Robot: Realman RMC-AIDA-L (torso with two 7-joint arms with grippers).
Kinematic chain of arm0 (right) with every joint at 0, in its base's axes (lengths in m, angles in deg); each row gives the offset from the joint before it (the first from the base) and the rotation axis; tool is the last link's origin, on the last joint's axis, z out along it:
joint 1: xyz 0 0 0.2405 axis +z
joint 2: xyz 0 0 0 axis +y
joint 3: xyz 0 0 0.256 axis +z
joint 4: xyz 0 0 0 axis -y
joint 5: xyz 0 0 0.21 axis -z
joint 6: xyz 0 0 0 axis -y
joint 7: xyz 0 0 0.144 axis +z
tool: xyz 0 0 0
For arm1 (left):
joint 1: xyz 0 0 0.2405 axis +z
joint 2: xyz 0 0 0 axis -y
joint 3: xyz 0 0 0.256 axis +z
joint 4: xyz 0 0 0 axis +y
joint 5: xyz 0 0 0.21 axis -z
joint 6: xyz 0 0 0 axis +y
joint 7: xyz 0 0 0.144 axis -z
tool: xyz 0 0 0
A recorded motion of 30 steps. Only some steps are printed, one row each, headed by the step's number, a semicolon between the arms.
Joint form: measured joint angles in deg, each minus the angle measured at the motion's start. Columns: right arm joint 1, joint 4, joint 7, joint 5, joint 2, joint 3, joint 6; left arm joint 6, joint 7, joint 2, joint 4, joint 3, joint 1, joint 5.
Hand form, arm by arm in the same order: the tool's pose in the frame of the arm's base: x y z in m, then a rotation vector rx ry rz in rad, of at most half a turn. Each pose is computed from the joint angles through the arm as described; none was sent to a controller.
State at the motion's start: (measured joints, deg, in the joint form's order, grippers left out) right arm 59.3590 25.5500 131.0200 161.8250 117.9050 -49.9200 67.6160; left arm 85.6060 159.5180 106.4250 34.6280 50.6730 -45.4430 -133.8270
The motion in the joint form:
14: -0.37 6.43 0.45 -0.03 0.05 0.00 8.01; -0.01 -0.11 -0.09 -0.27 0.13 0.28 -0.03
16: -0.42 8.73 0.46 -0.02 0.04 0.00 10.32; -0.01 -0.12 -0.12 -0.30 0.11 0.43 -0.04
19: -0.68 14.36 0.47 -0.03 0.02 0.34 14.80; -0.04 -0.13 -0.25 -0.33 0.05 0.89 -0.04
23: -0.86 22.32 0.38 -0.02 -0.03 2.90 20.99; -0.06 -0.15 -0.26 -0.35 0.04 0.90 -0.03
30: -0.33 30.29 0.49 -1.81 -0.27 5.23 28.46; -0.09 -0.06 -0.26 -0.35 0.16 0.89 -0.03
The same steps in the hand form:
14: 0.2023 0.4174 -0.0295 -2.6191 1.0617 -0.5153; -0.2543 0.3954 0.0502 -2.1222 -2.0557 -0.0650
16: 0.1967 0.4181 -0.0234 -2.6295 1.0493 -0.5161; -0.2555 0.3947 0.0504 -2.1189 -2.0586 -0.0646
19: 0.1841 0.4210 -0.0078 -2.6388 1.0144 -0.5005; -0.2590 0.3930 0.0515 -2.1082 -2.0658 -0.0649
23: 0.1666 0.4238 0.0175 -2.6408 0.9863 -0.4413; -0.2591 0.3930 0.0516 -2.1079 -2.0658 -0.0654
30: 0.1422 0.4215 0.0428 -2.6720 0.9508 -0.3653; -0.2591 0.3930 0.0514 -2.1070 -2.0662 -0.0631

